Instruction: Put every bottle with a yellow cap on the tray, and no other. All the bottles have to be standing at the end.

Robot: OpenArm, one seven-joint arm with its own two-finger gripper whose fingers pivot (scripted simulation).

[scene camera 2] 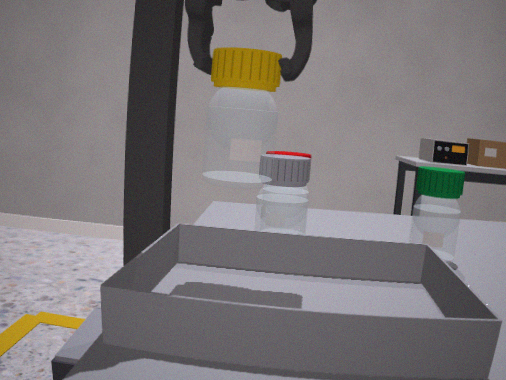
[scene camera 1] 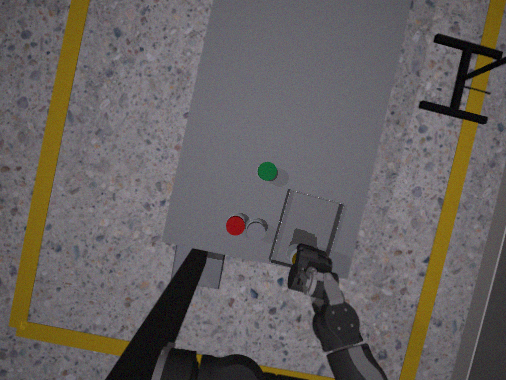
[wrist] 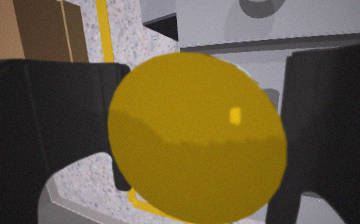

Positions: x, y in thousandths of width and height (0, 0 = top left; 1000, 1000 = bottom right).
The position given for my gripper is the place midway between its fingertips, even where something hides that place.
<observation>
my gripper: scene camera 2 485, 199; scene camera 1 600, 688; wrist 546, 592
</observation>
